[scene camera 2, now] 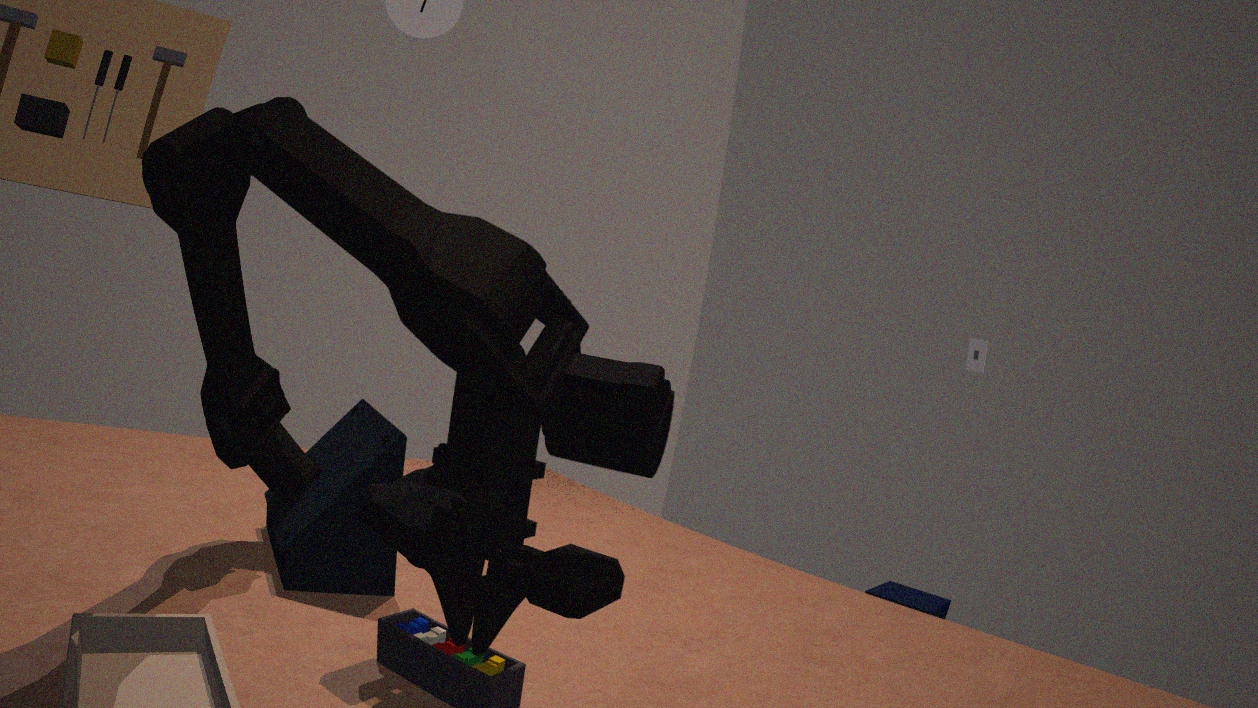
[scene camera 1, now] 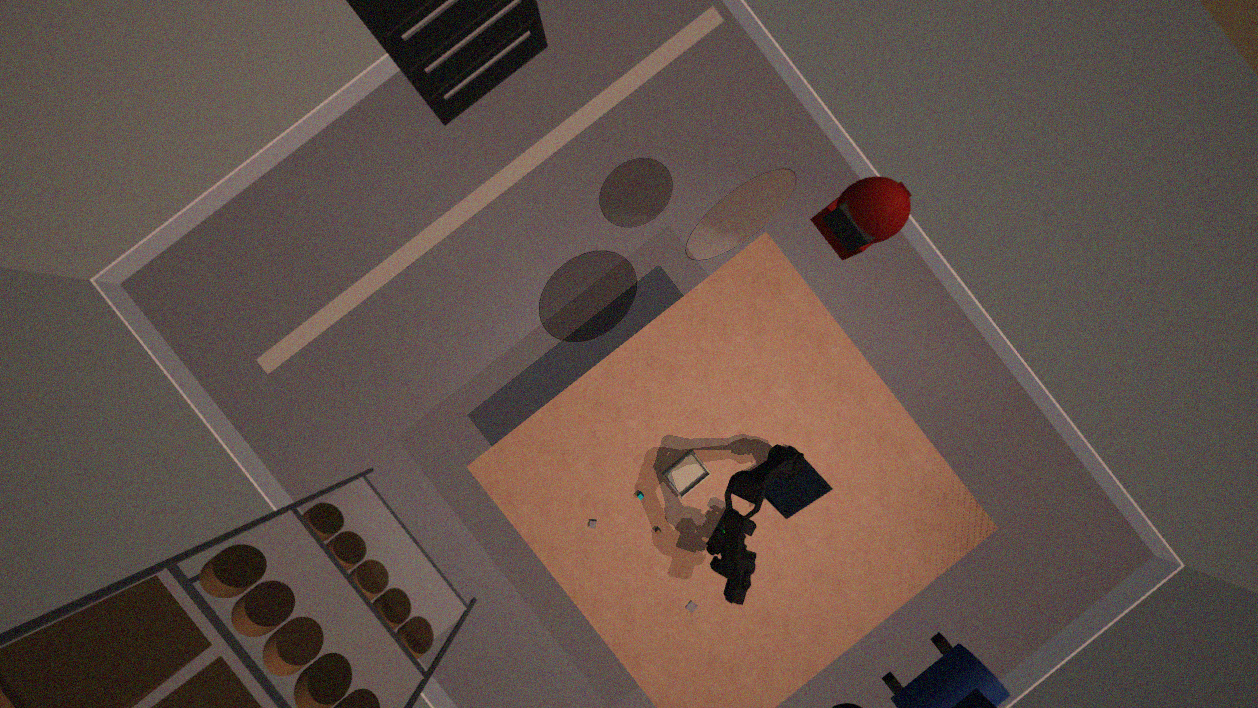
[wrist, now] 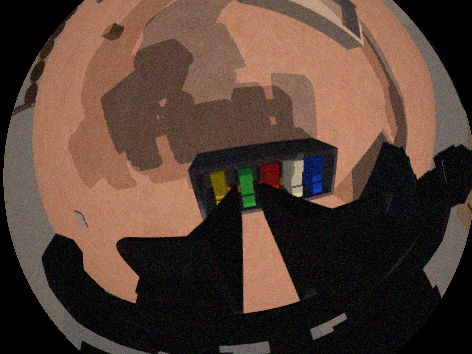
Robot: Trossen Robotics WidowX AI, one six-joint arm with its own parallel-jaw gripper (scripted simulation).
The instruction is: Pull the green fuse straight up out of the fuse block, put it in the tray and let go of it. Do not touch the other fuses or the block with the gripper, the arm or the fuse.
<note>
I see my gripper and a tray.
My gripper is seen too in the wrist view.
</note>
